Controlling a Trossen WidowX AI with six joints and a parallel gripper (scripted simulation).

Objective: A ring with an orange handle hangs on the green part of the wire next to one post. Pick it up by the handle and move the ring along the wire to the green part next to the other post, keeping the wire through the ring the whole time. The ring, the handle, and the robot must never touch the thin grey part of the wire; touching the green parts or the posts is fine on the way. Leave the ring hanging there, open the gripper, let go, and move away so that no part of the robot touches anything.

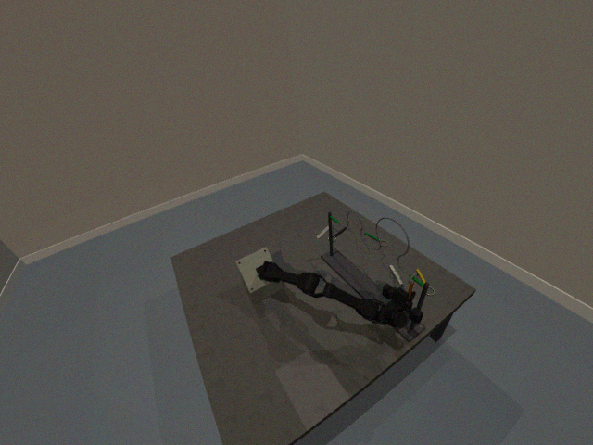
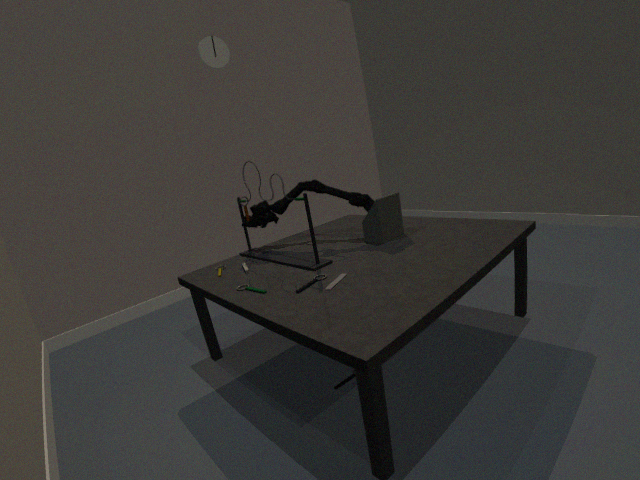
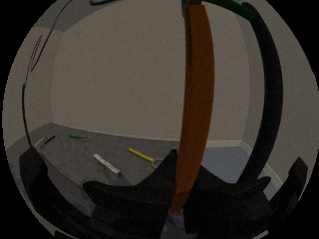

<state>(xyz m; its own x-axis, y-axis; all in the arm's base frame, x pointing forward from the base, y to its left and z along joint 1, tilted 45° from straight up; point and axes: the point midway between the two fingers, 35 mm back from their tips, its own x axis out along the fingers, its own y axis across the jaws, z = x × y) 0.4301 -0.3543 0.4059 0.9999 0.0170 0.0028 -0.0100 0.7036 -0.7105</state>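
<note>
Right now my gripper tip is 80 mm below the ring with orange handle and 40 mm past it. Round my gripper tip: green-handled ring: 470 mm to the left, 270 mm ahead, 170 mm below; then black-handled ring: 670 mm to the left, 170 mm below, 100 mm ahead; then white piece: 200 mm to the left, 170 mm below, 140 mm ahead.
</note>
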